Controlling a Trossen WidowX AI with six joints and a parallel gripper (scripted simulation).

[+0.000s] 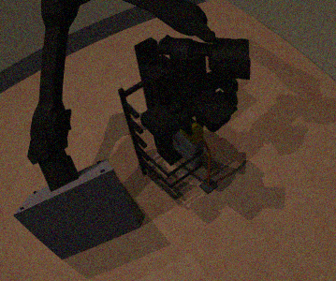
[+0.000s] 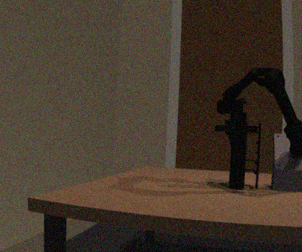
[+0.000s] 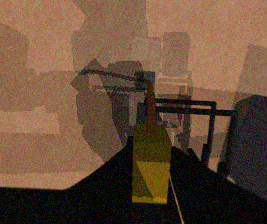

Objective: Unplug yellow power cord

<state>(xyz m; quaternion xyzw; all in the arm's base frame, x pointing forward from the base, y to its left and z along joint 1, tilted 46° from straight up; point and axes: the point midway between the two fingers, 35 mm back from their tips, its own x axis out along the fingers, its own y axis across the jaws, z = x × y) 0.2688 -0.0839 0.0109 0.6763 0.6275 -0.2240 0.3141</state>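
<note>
My gripper tip is 3 cm to the right of the yellow plug and 1 cm past it.
</note>
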